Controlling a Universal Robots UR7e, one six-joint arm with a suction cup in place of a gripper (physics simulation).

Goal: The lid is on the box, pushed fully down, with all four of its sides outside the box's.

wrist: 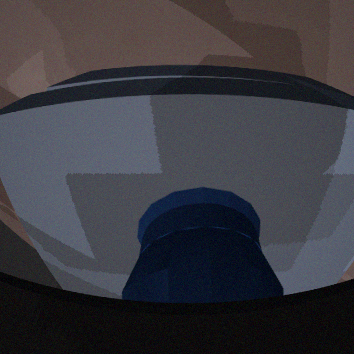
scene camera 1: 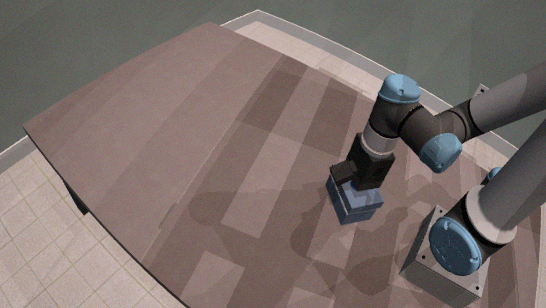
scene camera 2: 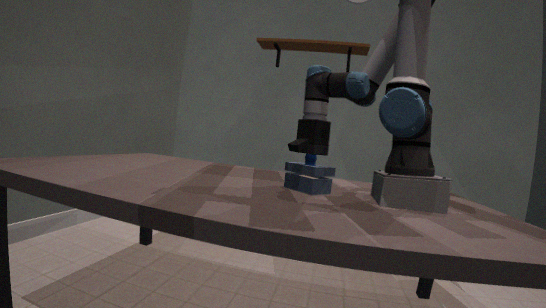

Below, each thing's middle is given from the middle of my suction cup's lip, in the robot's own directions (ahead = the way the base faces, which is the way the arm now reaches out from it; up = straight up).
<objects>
My suction cup is now 70 mm above the blue-grey box [scene camera 2: 313,185] and 10 mm to the left of it. From my suction cup the other things lie so: blue-grey lid [scene camera 1: 354,202] 20 mm below, 10 mm to the right.
</objects>
